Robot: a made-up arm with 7 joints. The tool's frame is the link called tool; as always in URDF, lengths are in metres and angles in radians. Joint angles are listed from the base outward.
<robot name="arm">
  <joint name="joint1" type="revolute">
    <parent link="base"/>
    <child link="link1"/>
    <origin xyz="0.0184 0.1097 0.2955" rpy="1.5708 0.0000 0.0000"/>
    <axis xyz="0 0 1"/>
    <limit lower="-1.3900" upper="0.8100"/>
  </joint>
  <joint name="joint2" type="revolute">
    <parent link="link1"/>
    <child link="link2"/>
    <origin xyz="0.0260 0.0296 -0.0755" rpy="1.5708 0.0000 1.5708"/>
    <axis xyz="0 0 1"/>
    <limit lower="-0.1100" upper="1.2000"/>
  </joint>
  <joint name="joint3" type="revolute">
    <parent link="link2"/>
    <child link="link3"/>
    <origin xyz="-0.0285 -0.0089 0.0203" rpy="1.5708 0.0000 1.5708"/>
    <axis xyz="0 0 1"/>
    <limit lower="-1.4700" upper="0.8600"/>
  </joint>
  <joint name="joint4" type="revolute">
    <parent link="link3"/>
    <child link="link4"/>
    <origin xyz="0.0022 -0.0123 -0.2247" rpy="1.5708 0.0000 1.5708"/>
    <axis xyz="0 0 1"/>
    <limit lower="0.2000" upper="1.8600"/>
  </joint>
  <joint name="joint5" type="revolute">
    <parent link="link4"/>
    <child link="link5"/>
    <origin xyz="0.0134 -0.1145 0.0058" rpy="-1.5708 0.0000 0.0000"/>
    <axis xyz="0 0 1"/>
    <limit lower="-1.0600" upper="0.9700"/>
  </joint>
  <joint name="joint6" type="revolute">
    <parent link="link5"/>
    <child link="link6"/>
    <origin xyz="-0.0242 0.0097 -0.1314" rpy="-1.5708 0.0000 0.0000"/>
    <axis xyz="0 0 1"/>
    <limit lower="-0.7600" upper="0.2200"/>
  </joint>
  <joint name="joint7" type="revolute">
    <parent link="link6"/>
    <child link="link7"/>
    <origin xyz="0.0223 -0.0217 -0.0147" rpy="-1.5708 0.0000 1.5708"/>
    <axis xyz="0 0 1"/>
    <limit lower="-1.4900" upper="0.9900"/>
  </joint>
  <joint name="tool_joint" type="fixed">
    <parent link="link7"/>
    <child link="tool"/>
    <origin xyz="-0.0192 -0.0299 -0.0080" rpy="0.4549 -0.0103 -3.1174"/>
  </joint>
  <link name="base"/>
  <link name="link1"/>
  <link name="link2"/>
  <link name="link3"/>
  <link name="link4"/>
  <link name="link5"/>
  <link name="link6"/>
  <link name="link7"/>
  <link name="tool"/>
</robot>
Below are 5 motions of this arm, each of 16 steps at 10 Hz.
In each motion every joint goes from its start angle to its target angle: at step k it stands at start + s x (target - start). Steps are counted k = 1, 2, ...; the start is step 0. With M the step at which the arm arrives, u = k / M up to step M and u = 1 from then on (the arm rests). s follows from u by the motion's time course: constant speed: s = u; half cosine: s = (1 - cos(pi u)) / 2; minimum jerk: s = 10 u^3 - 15 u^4 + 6 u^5.
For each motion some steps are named. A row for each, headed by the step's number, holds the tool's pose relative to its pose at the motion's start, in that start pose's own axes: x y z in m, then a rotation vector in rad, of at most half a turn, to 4 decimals.
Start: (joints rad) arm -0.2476 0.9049 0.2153 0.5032 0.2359 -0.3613 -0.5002
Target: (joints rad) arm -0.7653 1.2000 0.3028 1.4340 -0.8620 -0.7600 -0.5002
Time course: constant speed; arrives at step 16
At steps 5, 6, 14, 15, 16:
5: -0.0145 0.0031 -0.0396 -0.2441 -0.3768 0.4015
6: -0.0162 0.0019 -0.0481 -0.2926 -0.4504 0.4862
14: -0.0075 -0.0290 -0.1188 -0.6623 -1.0187 1.2021
15: -0.0029 -0.0351 -0.1272 -0.7051 -1.0882 1.2943
16: 0.0026 -0.0414 -0.1353 -0.7469 -1.1577 1.3863

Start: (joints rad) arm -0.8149 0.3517 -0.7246 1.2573 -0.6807 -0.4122 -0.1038
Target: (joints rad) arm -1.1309 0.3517 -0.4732 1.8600 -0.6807 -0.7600 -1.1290
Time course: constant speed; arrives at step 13
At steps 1, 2, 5, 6, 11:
1: 0.0047 -0.0027 -0.0031 0.0106 -0.0870 -0.0769
2: 0.0094 -0.0054 -0.0060 0.0231 -0.1729 -0.1546
5: 0.0226 -0.0136 -0.0133 0.0708 -0.4241 -0.3914
6: 0.0267 -0.0163 -0.0155 0.0899 -0.5059 -0.4709
11: 0.0433 -0.0287 -0.0268 0.2089 -0.9021 -0.8637

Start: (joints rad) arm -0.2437 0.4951 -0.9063 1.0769 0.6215 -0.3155 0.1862
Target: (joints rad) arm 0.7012 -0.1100 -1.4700 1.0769 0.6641 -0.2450 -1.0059
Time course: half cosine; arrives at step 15
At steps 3, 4, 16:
3: -0.0241 -0.0190 -0.0164 -0.0227 -0.0858 -0.0185
4: -0.0404 -0.0342 -0.0292 -0.0394 -0.1481 -0.0302
16: -0.1252 -0.2729 -0.1618 -0.2517 -0.9118 -0.0578

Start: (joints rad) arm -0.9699 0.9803 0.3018 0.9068 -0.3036 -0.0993 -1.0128
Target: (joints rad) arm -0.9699 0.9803 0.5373 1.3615 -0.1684 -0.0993 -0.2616
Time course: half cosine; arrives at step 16
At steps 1, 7, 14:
1: -0.0007 0.0001 -0.0008 0.0044 0.0017 0.0035
7: -0.0286 0.0068 -0.0339 0.1783 0.0407 0.1617
14: -0.0626 0.0278 -0.0812 0.3825 -0.0021 0.4278

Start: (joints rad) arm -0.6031 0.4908 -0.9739 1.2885 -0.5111 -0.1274 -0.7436
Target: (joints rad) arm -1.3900 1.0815 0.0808 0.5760 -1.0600 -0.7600 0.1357
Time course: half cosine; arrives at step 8
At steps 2, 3, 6, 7, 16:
2: 0.0373 0.0340 0.0380 -0.1028 0.1790 0.1187
3: 0.0858 0.0768 0.0679 -0.1982 0.3953 0.2734
6: 0.2359 0.2428 0.0693 -0.3208 1.1978 0.8617
7: 0.2547 0.2758 0.0560 -0.3034 1.3583 0.9737
16: 0.2601 0.2870 0.0507 -0.2938 1.4136 1.0118

